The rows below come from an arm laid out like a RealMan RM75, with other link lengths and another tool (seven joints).
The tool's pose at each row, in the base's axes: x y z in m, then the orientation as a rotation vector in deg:
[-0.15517 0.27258 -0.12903 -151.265 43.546 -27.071]
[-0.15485 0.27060 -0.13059 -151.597 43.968 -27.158]
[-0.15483 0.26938 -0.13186 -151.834 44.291 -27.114]
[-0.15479 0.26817 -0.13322 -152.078 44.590 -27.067]
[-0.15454 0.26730 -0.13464 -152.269 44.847 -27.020]
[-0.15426 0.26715 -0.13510 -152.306 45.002 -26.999]
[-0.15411 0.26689 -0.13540 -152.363 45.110 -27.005]
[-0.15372 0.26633 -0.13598 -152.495 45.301 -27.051]
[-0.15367 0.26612 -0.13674 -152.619 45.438 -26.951]
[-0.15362 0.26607 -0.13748 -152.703 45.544 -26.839]
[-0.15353 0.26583 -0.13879 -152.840 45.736 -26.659]
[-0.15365 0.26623 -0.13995 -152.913 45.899 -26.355]
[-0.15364 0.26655 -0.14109 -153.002 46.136 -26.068]
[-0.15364 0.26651 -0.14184 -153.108 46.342 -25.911]
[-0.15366 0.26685 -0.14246 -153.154 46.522 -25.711]
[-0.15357 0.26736 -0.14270 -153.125 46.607 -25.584]
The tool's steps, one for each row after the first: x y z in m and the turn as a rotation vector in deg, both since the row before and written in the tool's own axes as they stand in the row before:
[0.00103 0.00208 0.00103 -0.443 0.177 0.138]
[0.00042 0.00148 0.00085 -0.329 0.056 0.127]
[0.00042 0.00150 0.00095 -0.328 0.051 0.109]
[0.00038 0.00115 0.00117 -0.265 0.037 0.101]
[0.00021 0.00017 0.00049 -0.089 0.018 0.086]
[0.00020 0.00026 0.00027 -0.089 0.031 0.046]
[0.00050 0.00049 0.00055 -0.184 0.083 0.066]
[-0.00001 0.00044 0.00065 -0.166 -0.030 0.056]
[-0.00009 0.00031 0.00067 -0.119 -0.048 0.052]
[-0.00008 0.00066 0.00116 -0.202 -0.073 0.096]
[-0.00057 0.00019 0.00108 -0.141 -0.172 0.116]
[-0.00042 0.00018 0.00109 -0.181 -0.145 0.154]
[-0.00013 0.00032 0.00067 -0.178 -0.058 0.111]
[-0.00034 -0.00002 0.00062 -0.117 -0.100 0.121]
[-0.00027 -0.00036 0.00035 -0.012 -0.076 0.078]

